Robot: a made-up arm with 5 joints.
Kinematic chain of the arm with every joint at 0, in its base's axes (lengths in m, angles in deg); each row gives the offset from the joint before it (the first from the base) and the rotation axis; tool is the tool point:
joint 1: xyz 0 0 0.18 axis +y
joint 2: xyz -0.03 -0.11 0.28 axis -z
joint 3: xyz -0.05 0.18 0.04 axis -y
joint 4: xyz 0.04 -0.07 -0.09 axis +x
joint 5: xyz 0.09 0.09 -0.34 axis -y
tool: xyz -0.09 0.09 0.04
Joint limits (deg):
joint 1: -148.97..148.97
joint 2: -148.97..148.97
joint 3: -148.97..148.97
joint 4: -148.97..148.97
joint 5: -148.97..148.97
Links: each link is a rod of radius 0.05 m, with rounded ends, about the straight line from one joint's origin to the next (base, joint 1, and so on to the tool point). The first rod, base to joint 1, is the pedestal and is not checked.
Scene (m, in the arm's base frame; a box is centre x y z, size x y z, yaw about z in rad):
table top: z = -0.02
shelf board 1: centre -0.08 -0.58 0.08 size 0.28 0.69 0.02 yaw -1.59
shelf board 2: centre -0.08 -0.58 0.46 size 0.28 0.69 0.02 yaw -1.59
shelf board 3: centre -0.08 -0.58 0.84 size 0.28 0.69 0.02 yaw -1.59
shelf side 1: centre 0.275 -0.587 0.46 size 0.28 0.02 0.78 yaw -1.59
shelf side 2: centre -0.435 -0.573 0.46 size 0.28 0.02 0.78 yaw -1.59
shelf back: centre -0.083 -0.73 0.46 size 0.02 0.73 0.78 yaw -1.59
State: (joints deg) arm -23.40 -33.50 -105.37 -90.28 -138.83
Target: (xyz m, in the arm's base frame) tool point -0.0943 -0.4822 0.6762
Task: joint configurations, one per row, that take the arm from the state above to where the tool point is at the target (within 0.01 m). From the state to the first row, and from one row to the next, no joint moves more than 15 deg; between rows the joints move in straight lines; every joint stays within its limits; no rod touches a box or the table.
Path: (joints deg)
1: -12.94 -19.92 -93.29 -90.11 -130.88
2: -2.49 -6.34 -81.22 -89.95 -122.93
3: 7.97 7.24 -69.14 -89.78 -114.98
4: 16.63 5.47 -83.59 -90.96 -115.52
5: 25.29 3.71 -98.05 -92.14 -116.05
6: 33.96 1.95 -112.51 -93.32 -116.59
7: 42.62 0.18 -126.96 -94.50 -117.12
8: 35.49 -11.77 -132.11 -90.63 -121.74
9: 28.36 -23.73 -137.26 -86.76 -126.36
10: 21.23 -35.68 -142.40 -82.89 -130.99

